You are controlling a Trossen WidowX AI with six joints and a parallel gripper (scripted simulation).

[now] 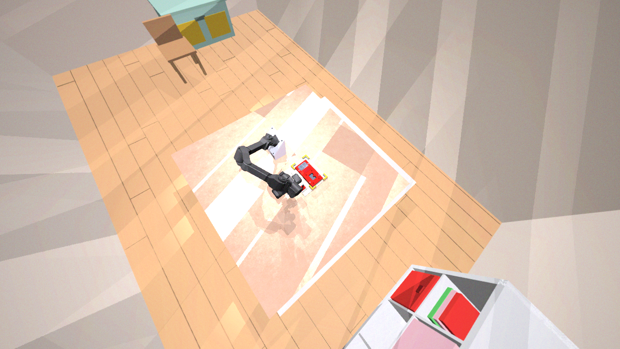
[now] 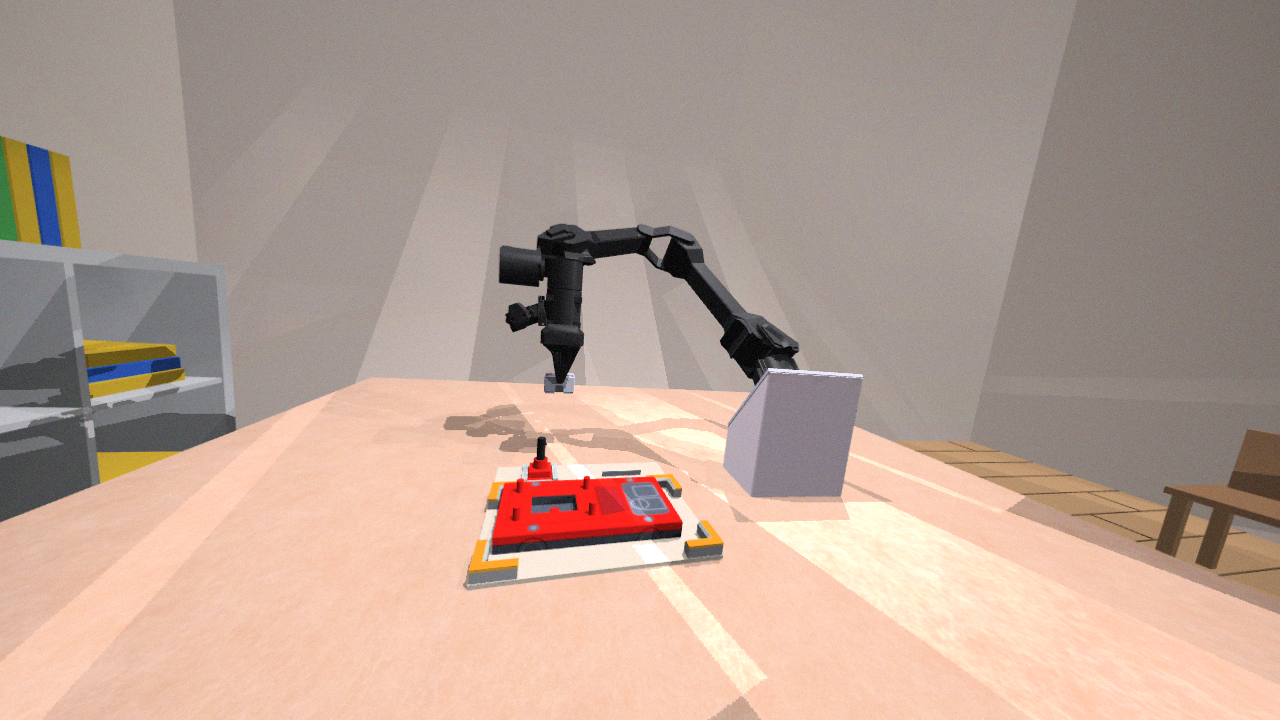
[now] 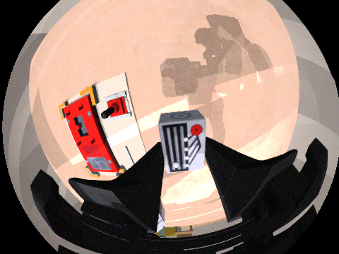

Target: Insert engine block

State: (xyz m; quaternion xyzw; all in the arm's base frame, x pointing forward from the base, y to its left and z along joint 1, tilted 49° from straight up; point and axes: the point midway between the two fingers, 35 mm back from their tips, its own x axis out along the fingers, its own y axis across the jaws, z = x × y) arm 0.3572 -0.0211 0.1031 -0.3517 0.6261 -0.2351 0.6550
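Right now the black post is 11 cm to the left of my gripper tip and 9 cm below it. Round my gripper tip: grey engine block: 1 cm below.
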